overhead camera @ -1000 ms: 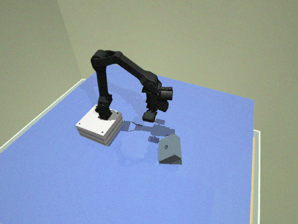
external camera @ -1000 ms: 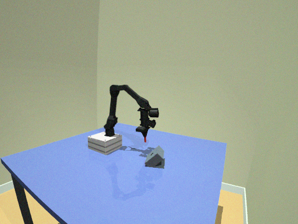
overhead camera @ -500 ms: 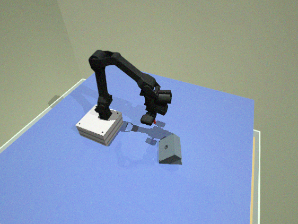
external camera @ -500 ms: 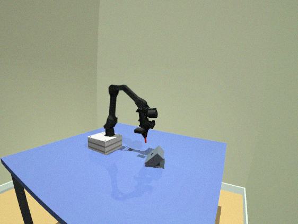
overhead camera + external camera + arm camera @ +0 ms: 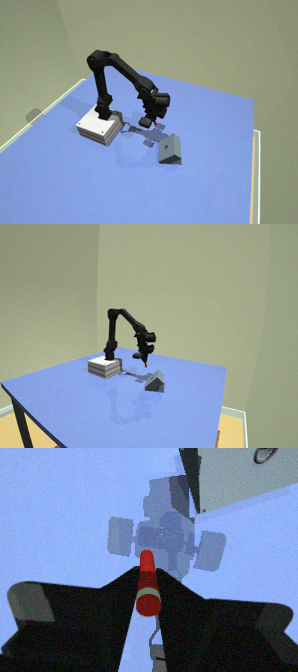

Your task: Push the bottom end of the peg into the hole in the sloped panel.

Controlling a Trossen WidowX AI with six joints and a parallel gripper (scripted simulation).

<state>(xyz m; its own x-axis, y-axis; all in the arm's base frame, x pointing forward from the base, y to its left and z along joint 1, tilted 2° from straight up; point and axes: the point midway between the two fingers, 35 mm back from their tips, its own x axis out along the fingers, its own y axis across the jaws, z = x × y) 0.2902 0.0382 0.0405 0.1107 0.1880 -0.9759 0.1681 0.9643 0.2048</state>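
The grey sloped panel lies 12 cm ahead of my gripper tip, 10 cm to the right of it and 7 cm below it. Round my gripper tip: red round peg (2 cm above).
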